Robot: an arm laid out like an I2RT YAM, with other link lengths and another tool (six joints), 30 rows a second.
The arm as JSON. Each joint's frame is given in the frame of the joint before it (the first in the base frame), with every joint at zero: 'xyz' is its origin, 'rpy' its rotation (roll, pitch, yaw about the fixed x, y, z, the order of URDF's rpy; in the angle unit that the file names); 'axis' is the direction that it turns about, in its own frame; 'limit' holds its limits. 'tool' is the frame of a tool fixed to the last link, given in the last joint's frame.
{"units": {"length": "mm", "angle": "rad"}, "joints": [
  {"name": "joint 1", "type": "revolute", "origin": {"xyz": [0.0, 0.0, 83.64], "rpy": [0.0, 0.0, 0.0]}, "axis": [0.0, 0.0, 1.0], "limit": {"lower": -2.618, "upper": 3.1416}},
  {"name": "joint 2", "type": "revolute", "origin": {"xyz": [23.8, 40.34, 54.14], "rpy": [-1.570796, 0.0, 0.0]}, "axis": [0.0, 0.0, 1.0], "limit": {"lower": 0.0, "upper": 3.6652}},
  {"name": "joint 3", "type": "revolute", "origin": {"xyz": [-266.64, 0.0, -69.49], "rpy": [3.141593, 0.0, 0.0]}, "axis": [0.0, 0.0, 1.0], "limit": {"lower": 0.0, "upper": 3.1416}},
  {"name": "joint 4", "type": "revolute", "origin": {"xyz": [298.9, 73.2, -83.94], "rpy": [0.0, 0.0, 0.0]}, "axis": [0.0, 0.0, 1.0], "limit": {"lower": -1.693, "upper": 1.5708}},
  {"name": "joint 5", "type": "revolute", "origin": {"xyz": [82.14, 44.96, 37.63], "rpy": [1.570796, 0.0, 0.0]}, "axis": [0.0, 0.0, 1.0], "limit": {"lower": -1.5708, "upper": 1.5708}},
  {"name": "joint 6", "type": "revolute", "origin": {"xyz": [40.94, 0.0, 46.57], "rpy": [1.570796, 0.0, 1.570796]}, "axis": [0.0, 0.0, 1.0], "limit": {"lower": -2.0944, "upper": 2.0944}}
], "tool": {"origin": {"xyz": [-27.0, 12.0, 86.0], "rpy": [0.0, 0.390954, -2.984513]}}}
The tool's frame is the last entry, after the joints.
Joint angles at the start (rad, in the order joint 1, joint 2, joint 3, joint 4, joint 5, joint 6):
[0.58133, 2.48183, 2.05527, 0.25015, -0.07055, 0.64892]
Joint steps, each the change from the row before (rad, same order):
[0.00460, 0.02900, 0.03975, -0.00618, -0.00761, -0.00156]
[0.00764, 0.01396, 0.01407, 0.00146, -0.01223, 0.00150]
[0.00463, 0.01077, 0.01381, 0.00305, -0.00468, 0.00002]
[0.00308, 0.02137, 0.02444, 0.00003, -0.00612, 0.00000]
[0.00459, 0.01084, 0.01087, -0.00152, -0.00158, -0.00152]
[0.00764, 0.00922, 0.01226, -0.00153, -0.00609, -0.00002]
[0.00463, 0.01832, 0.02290, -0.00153, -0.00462, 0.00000]
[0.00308, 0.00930, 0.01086, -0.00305, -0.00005, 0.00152]
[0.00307, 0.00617, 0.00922, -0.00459, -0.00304, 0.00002]
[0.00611, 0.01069, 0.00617, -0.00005, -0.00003, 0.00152]
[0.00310, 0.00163, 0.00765, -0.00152, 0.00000, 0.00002]
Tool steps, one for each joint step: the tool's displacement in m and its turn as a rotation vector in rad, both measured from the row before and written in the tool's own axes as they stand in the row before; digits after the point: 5 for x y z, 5 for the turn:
[-0.00022, -0.00367, 0.00575, 0.00624, 0.01166, -0.00034]
[0.00214, -0.00667, 0.00334, 0.01221, 0.01474, 0.00511]
[0.00184, -0.00274, 0.00280, 0.00283, 0.01073, -0.00025]
[-0.00140, -0.00376, 0.00348, 0.00447, 0.00853, 0.00098]
[-0.00020, -0.00426, 0.00206, 0.00587, 0.00311, 0.00014]
[0.00306, -0.00507, 0.00297, 0.00873, 0.01044, 0.00208]
[0.00008, -0.00388, 0.00343, 0.00464, 0.00850, 0.00076]
[-0.00039, -0.00274, 0.00165, 0.00259, 0.00104, 0.00237]
[0.00082, -0.00235, 0.00147, 0.00518, 0.00306, 0.00182]
[-0.00094, -0.00636, 0.00176, 0.00662, 0.00083, 0.00388]
[0.00298, -0.00003, 0.00158, -0.00039, 0.00530, -0.00125]

